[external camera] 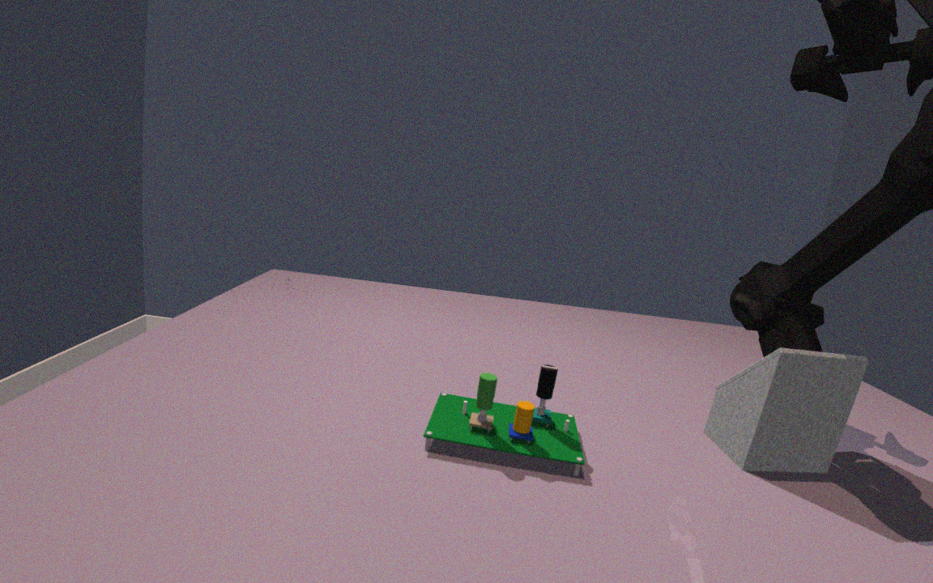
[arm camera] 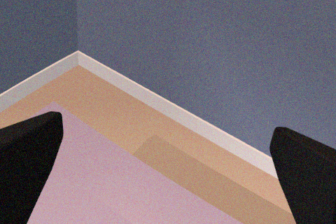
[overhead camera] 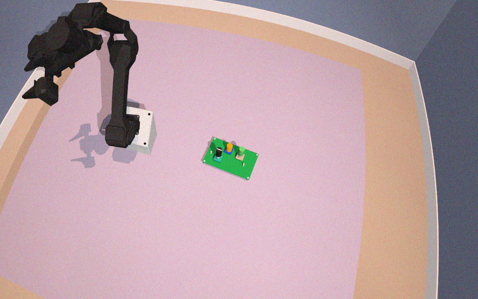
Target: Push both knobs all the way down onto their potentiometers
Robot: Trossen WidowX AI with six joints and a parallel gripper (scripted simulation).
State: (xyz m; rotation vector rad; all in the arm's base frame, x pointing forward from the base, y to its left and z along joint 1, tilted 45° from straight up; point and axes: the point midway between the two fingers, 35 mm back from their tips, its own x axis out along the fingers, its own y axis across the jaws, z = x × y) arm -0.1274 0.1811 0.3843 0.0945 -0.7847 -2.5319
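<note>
Now: the black knob 490 mm ahead of my gripper tip, 420 mm below it and 120 mm to the left of it. The rest, counted from my gripper tip: green knob: 560 mm ahead, 430 mm below, 140 mm to the left.
</note>
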